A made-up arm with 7 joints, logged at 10 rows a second.
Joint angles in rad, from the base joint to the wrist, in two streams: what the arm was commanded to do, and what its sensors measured. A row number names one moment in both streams.
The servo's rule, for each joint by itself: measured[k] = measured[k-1] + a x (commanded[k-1-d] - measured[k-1]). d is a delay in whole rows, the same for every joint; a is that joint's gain. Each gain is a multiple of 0.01, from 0.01 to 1. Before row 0 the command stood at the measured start. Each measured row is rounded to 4 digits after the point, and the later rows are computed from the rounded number. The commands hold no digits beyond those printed.
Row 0, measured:
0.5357, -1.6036, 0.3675, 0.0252, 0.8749, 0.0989, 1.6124
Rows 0 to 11, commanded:
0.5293, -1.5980, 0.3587, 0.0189, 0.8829, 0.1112, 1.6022
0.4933, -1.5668, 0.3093, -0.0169, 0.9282, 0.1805, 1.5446
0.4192, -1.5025, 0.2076, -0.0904, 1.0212, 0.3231, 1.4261
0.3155, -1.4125, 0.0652, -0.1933, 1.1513, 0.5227, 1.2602
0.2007, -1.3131, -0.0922, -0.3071, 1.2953, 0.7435, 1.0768
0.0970, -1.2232, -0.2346, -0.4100, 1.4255, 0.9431, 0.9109
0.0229, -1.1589, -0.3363, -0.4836, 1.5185, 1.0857, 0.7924
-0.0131, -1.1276, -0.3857, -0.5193, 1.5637, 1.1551, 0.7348
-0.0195, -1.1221, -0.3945, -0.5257, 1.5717, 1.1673, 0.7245
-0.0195, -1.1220, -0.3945, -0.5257, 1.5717, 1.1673, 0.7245
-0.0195, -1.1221, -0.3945, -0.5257, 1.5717, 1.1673, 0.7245
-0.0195, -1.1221, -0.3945, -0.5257, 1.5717, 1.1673, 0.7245
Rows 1 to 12, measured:
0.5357, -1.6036, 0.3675, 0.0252, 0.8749, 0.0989, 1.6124
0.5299, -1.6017, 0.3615, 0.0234, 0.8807, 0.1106, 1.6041
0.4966, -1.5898, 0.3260, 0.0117, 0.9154, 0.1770, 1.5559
0.4262, -1.5601, 0.2455, -0.0179, 0.9926, 0.3158, 1.4508
0.3255, -1.5099, 0.1229, -0.0688, 1.1085, 0.5124, 1.2964
0.2119, -1.4430, -0.0234, -0.1379, 1.2449, 0.7319, 1.1185
0.1073, -1.3683, -0.1670, -0.2168, 1.3767, 0.9325, 0.9503
0.0305, -1.2971, -0.2821, -0.2942, 1.4802, 1.0780, 0.8224
-0.0092, -1.2395, -0.3525, -0.3595, 1.5412, 1.1512, 0.7514
-0.0186, -1.1996, -0.3811, -0.4077, 1.5635, 1.1665, 0.7296
-0.0194, -1.1732, -0.3902, -0.4419, 1.5695, 1.1673, 0.7255
-0.0195, -1.1558, -0.3931, -0.4662, 1.5711, 1.1673, 0.7247
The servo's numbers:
d 1
a 0.91 0.34 0.68 0.29 0.73 0.95 0.81

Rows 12 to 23, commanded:
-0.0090, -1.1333, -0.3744, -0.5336, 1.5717, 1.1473, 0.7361
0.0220, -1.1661, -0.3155, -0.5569, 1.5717, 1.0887, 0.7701
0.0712, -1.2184, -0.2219, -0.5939, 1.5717, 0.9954, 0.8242
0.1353, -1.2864, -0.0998, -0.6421, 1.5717, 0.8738, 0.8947
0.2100, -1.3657, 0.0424, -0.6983, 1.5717, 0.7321, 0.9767
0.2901, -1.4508, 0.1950, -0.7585, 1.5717, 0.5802, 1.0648
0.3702, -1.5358, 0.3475, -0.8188, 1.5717, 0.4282, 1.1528
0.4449, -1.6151, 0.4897, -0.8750, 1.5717, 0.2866, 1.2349
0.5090, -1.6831, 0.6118, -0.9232, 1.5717, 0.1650, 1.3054
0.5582, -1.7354, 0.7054, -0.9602, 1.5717, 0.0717, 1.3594
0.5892, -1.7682, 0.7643, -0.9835, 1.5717, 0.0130, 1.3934
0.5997, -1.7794, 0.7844, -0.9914, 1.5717, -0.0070, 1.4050
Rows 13 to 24, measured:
-0.0195, -1.1443, -0.3941, -0.4835, 1.5715, 1.1673, 0.7245
-0.0099, -1.1406, -0.3807, -0.4980, 1.5716, 1.1483, 0.7339
0.0191, -1.1493, -0.3364, -0.5151, 1.5717, 1.0917, 0.7632
0.0665, -1.1728, -0.2585, -0.5380, 1.5717, 1.0002, 0.8126
0.1291, -1.2114, -0.1506, -0.5682, 1.5717, 0.8801, 0.8791
0.2027, -1.2639, -0.0194, -0.6059, 1.5717, 0.7395, 0.9582
0.2822, -1.3274, 0.1264, -0.6502, 1.5717, 0.5882, 1.0445
0.3623, -1.3983, 0.2767, -0.6991, 1.5717, 0.4362, 1.1322
0.4375, -1.4720, 0.4215, -0.7501, 1.5717, 0.2941, 1.2154
0.5026, -1.5438, 0.5509, -0.8003, 1.5717, 0.1715, 1.2883
0.5532, -1.6089, 0.6560, -0.8467, 1.5717, 0.0767, 1.3459
0.5860, -1.6631, 0.7296, -0.8864, 1.5717, 0.0162, 1.3844

